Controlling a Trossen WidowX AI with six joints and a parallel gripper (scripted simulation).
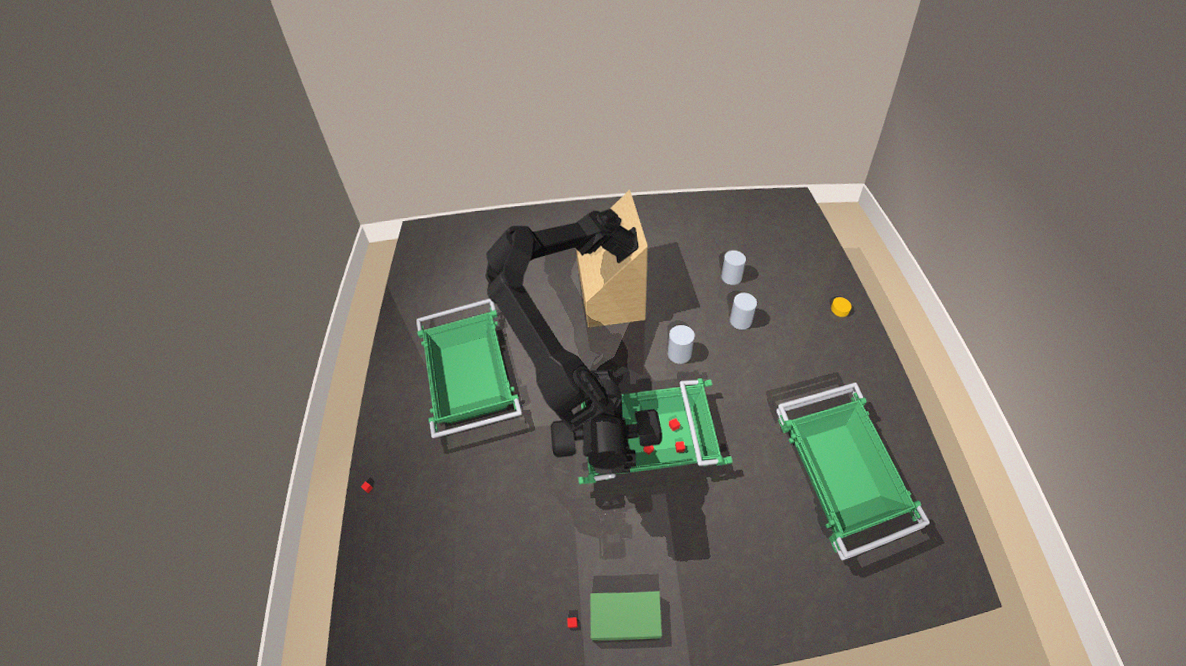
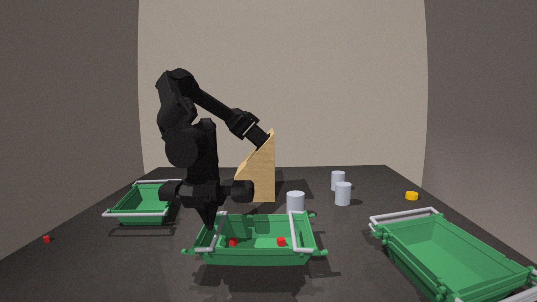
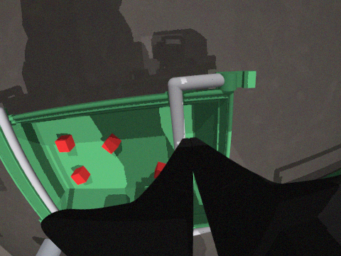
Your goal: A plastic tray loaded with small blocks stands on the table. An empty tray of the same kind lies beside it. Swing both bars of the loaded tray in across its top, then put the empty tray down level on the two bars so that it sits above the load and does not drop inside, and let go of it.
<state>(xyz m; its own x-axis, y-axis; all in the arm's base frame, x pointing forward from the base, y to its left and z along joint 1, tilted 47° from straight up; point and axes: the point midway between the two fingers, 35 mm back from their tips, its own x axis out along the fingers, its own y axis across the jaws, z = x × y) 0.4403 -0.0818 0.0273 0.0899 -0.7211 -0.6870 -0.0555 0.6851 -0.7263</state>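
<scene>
My gripper tip is 30 cm to the left of the tray, 26 cm past it and 5 cm above it. Round my gripper tip: flat green slab (29 cm ahead, 7 cm below, 1 cm to the left); then yellow disc (62 cm to the left, 38 cm behind, 8 cm below).
</scene>
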